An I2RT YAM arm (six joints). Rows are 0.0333 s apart.
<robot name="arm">
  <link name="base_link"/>
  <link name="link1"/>
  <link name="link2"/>
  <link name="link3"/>
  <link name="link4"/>
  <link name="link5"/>
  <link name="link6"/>
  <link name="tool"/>
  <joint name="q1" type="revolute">
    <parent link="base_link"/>
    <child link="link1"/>
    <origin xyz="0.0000 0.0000 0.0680"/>
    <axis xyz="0 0 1"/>
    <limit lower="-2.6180" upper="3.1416"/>
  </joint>
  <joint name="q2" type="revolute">
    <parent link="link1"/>
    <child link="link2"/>
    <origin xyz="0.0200 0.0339 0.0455" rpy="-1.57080 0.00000 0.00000"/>
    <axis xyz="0 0 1"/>
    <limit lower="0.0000" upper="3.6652"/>
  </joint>
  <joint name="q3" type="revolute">
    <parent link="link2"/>
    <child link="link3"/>
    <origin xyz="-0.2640 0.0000 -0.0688" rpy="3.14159 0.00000 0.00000"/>
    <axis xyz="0 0 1"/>
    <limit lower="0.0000" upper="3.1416"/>
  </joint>
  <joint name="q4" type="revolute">
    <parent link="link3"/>
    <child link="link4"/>
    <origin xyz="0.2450 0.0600 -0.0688"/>
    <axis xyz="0 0 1"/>
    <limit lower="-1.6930" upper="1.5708"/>
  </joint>
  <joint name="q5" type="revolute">
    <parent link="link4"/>
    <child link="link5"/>
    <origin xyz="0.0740 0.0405 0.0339" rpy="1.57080 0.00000 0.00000"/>
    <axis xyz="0 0 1"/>
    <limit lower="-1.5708" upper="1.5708"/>
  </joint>
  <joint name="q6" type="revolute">
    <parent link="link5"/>
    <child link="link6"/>
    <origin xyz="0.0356 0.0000 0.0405" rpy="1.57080 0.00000 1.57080"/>
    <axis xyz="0 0 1"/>
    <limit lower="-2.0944" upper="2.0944"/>
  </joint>
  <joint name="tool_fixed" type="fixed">
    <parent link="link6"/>
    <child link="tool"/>
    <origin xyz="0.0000 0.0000 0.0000" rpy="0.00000 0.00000 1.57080"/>
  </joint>
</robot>
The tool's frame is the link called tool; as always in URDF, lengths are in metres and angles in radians.
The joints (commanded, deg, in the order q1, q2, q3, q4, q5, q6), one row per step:
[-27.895 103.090 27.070 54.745 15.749 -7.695]
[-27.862 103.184 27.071 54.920 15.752 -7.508]
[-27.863 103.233 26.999 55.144 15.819 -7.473]
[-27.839 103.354 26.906 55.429 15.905 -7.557]
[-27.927 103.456 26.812 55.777 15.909 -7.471]
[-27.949 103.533 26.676 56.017 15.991 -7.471]
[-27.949 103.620 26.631 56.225 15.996 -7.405]
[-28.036 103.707 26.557 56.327 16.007 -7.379]
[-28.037 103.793 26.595 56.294 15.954 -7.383]
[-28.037 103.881 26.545 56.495 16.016 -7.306]
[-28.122 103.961 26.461 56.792 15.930 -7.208]
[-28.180 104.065 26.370 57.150 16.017 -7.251]
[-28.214 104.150 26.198 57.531 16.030 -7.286]
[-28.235 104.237 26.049 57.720 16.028 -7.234]
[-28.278 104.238 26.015 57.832 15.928 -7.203]
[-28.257 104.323 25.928 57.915 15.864 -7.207]
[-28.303 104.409 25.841 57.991 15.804 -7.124]
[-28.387 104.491 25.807 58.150 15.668 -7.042]
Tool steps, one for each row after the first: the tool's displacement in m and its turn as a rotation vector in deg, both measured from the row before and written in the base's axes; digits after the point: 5 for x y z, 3 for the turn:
[0.00019 0.00009 -0.00014 0.085 -0.195 -0.035]
[-0.00019 0.00005 -0.00011 -0.046 -0.103 -0.076]
[-0.00019 0.00018 -0.00043 -0.116 0.007 -0.027]
[-0.00041 -0.00030 -0.00024 -0.015 -0.191 -0.121]
[-0.00051 0.00009 -0.00046 -0.038 -0.010 -0.099]
[-0.00007 0.00003 -0.00022 0.007 -0.110 -0.027]
[-0.00048 -0.00026 -0.00052 0.042 0.037 -0.106]
[0.00014 -0.00005 -0.00033 0.052 0.065 0.050]
[-0.00012 0.00002 -0.00025 0.002 -0.096 -0.084]
[-0.00036 -0.00025 -0.00018 0.029 -0.197 -0.038]
[-0.00036 -0.00021 -0.00020 -0.132 -0.101 -0.125]
[-0.00058 0.00010 -0.00037 -0.086 -0.084 -0.034]
[-0.00056 0.00018 -0.00063 0.057 0.006 -0.037]
[-0.00014 -0.00011 0.00006 0.015 -0.105 0.040]
[-0.00024 0.00029 -0.00058 0.059 0.070 0.082]
[-0.00042 0.00000 -0.00060 0.120 0.020 -0.018]
[-0.00022 -0.00028 -0.00024 0.076 -0.115 0.016]

